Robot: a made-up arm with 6 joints.
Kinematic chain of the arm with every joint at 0, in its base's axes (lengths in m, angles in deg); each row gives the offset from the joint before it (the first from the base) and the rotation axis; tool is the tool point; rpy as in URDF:
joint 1: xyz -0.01 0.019 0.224 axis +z
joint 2: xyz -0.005 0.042 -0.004 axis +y
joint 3: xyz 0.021 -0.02 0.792 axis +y
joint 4: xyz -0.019 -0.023 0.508 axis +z
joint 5: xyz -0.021 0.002 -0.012 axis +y
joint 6: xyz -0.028 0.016 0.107 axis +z
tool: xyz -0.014 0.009 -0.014 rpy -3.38 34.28 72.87
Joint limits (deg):
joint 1: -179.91..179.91
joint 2: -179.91..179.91
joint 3: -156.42..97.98
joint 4: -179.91..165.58
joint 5: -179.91..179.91
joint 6: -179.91..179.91
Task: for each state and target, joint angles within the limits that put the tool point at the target. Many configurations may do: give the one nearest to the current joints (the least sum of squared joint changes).
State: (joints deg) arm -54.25 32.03 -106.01 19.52 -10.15 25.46
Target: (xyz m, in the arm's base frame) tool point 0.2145 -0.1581 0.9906
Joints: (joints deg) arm -37.93 61.91 -97.15 14.87 -8.98 24.57
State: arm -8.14 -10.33 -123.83 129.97 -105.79 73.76
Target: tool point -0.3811 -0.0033 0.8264
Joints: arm -8.99 0.79 -121.43 130.58 -107.07 73.67
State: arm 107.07 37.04 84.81 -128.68 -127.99 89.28
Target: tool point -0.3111 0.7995 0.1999
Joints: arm 107.42 60.73 95.13 -130.17 -125.58 89.44
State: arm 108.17 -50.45 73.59 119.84 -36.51 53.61
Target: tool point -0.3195 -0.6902 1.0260
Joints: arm 58.94 -72.49 68.10 121.75 -35.08 54.21
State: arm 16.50 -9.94 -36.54 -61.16 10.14 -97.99
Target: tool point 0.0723 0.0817 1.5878
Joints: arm 18.51 9.08 -13.01 -62.01 9.66 -97.00
